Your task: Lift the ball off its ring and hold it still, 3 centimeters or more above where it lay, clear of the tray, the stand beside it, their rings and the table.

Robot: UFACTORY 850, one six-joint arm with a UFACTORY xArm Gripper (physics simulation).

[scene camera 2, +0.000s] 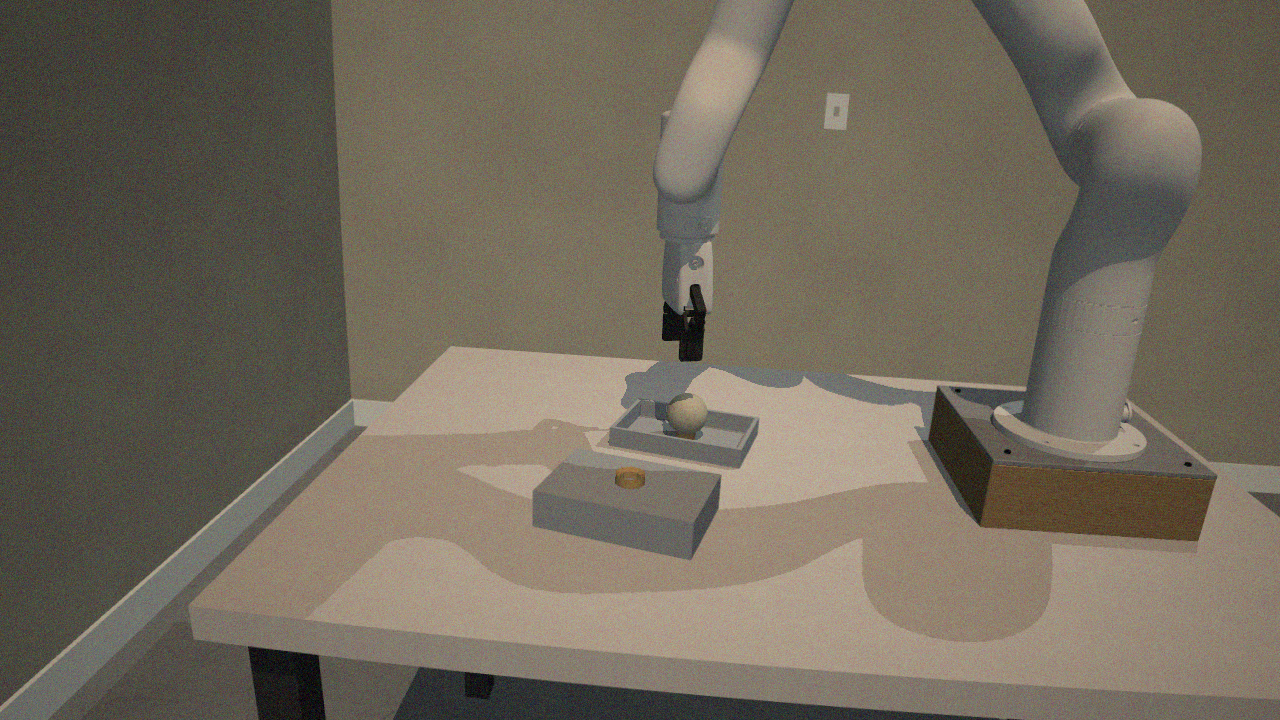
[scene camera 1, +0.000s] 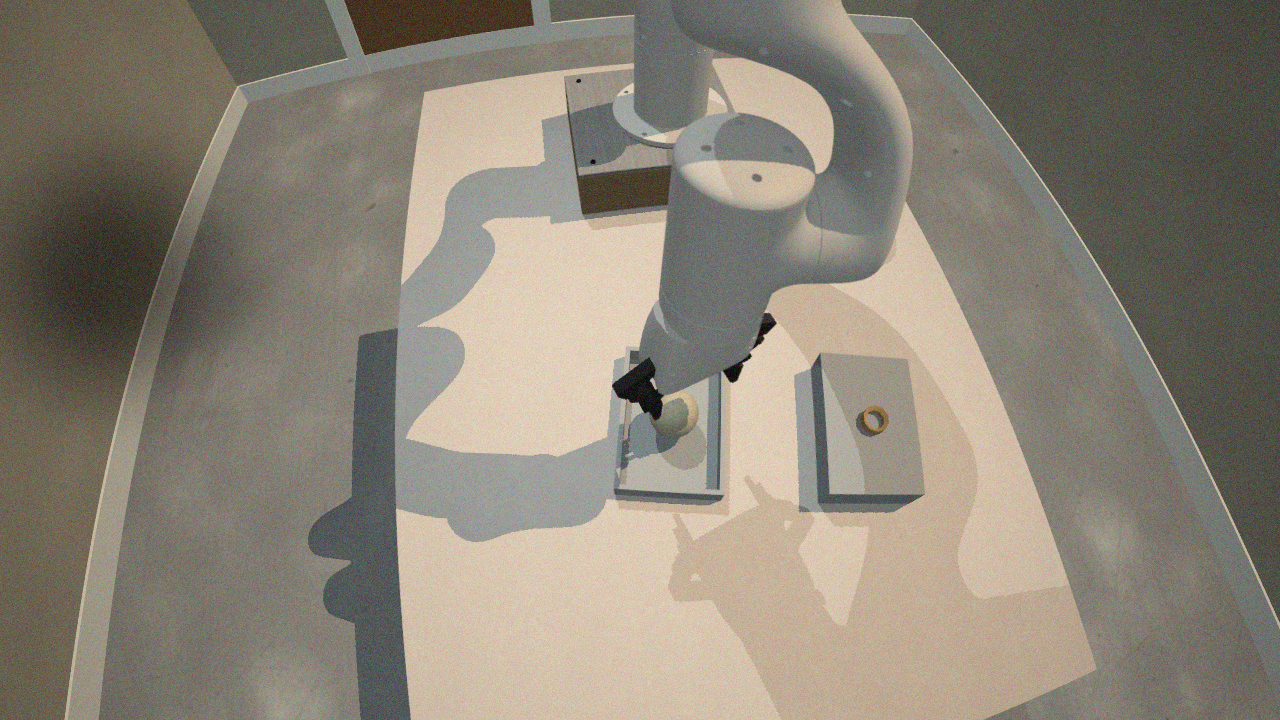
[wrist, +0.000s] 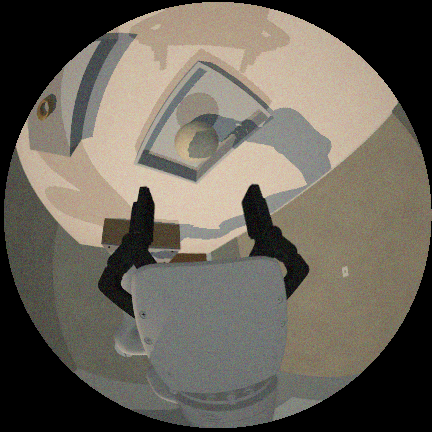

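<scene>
The pale ball point(scene camera 1: 677, 414) point(scene camera 2: 687, 413) point(wrist: 196, 140) rests inside the shallow grey tray point(scene camera 1: 666, 494) point(scene camera 2: 662, 449) point(wrist: 167, 165). A sliver of its brown ring point(scene camera 2: 687, 436) shows under it in scene camera 2; the ball hides the rest. My gripper point(scene camera 1: 696, 395) point(scene camera 2: 688, 351) point(wrist: 198, 192) is open and empty, pointing down above the tray. In scene camera 2 its fingertips are above the ball, with a gap between. In scene camera 1 one finger overlaps the ball's upper left edge in the view.
The grey stand point(scene camera 1: 881, 465) point(scene camera 2: 617, 514) point(wrist: 45, 135) is beside the tray, with an orange ring point(scene camera 1: 863, 420) point(scene camera 2: 630, 482) point(wrist: 52, 104) on its top. The arm's box-shaped base point(scene camera 1: 626, 189) point(scene camera 2: 1092, 501) point(wrist: 117, 231) is on the table point(scene camera 2: 537, 658). Arm shadows cross the table.
</scene>
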